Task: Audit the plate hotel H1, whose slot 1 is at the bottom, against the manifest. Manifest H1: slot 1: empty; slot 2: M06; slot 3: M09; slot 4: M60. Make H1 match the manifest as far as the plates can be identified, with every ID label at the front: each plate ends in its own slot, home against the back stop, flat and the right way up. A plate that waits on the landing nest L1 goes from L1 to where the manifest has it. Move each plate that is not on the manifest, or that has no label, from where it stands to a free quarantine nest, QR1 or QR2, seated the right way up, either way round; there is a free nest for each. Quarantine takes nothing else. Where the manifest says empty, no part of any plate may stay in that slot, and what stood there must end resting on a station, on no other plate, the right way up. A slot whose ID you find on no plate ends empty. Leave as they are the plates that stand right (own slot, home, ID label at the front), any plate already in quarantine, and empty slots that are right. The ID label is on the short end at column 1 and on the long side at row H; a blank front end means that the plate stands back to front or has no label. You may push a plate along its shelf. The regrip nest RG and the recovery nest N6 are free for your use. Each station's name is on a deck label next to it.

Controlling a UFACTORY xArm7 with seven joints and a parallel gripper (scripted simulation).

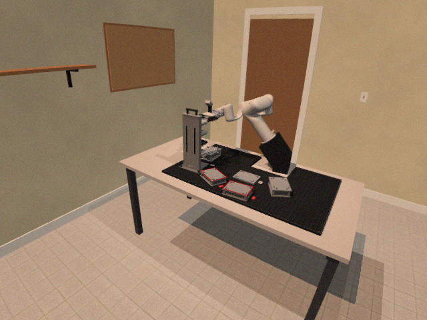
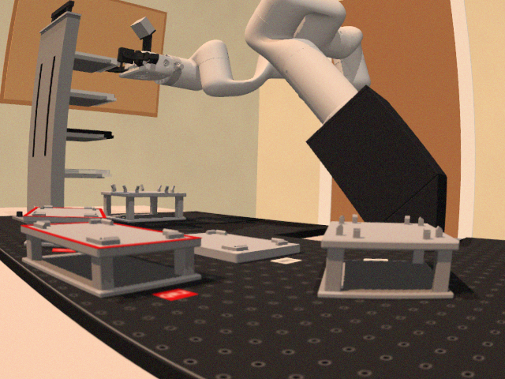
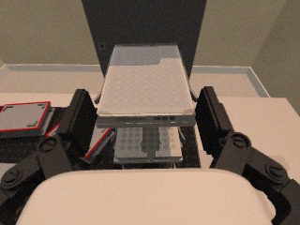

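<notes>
The pale plate is 60 mm ahead of my hand, 20 mm below it and 10 mm to the left of it. From my hand the other things lie so: hotel tower 150 mm below, 140 mm ahead, 20 mm to the left; black plate 170 mm below, 60 mm ahead, 10 mm to the left; clear plate 250 mm below, 60 mm ahead, 10 mm to the left.
</notes>
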